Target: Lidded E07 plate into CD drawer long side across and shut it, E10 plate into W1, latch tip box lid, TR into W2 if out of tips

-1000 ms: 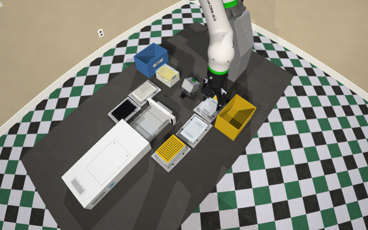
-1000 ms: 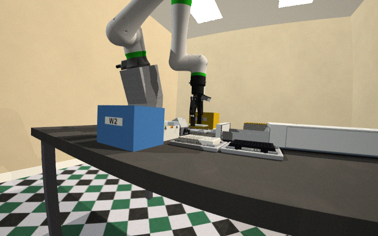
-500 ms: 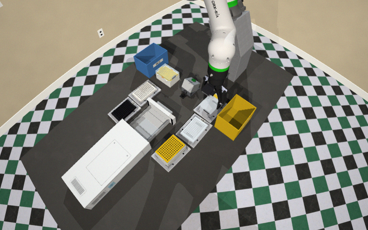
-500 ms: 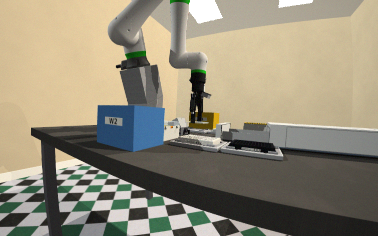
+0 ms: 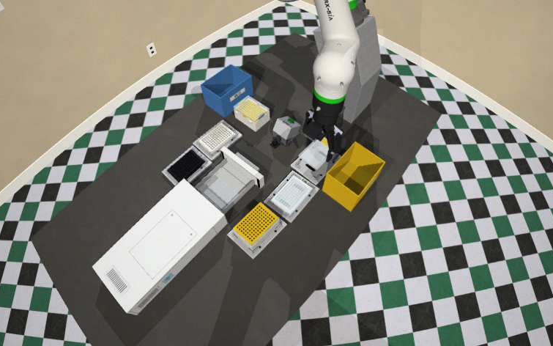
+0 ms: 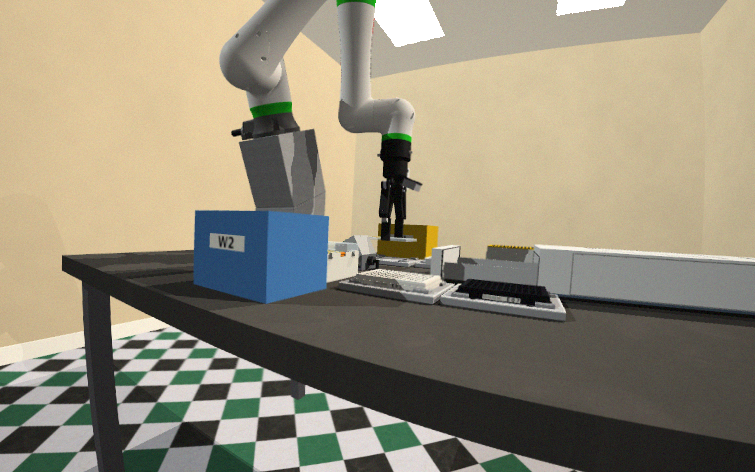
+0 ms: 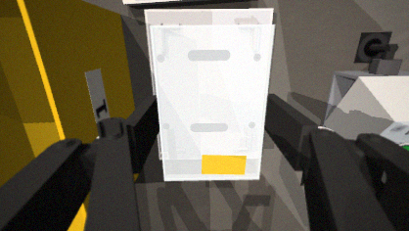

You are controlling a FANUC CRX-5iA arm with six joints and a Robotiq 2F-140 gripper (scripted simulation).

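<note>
The black assay plate lies 360 mm to the right of my hand, 340 mm ahead of it and 80 mm below it. From my hand the other things lie so: yellow bin W1 (150 mm to the left, 60 mm below); then lid (20 mm below); then DONE key box (170 mm to the right, 40 mm below, 30 mm behind).
</note>
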